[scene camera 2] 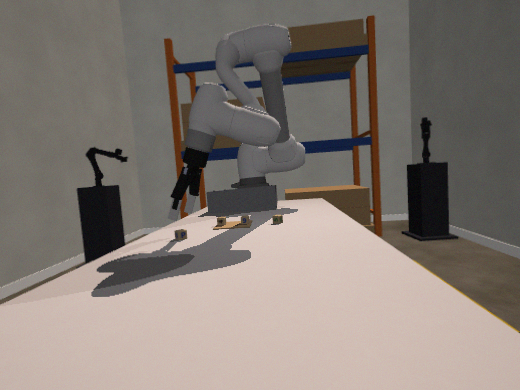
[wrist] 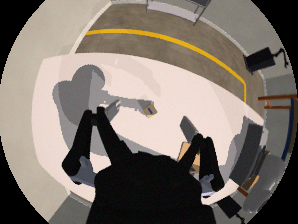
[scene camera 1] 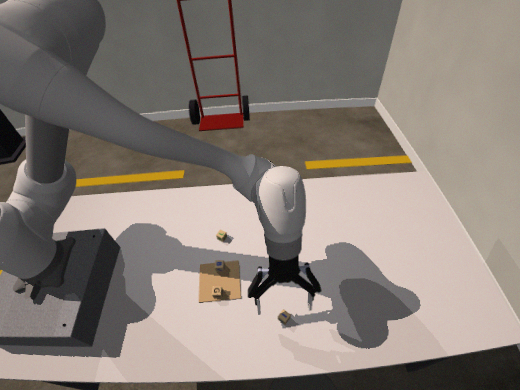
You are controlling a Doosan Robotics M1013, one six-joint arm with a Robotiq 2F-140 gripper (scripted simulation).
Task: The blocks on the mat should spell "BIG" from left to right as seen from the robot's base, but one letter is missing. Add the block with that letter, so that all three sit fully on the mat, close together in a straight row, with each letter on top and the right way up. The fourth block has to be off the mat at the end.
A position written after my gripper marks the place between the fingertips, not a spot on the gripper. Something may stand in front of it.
Observation:
In view: my gripper (scene camera 1: 284, 309) and a tan mat (scene camera 1: 229, 279).
My gripper also shows in scene camera 2 (scene camera 2: 180, 215) and in the wrist view (wrist: 151, 113).

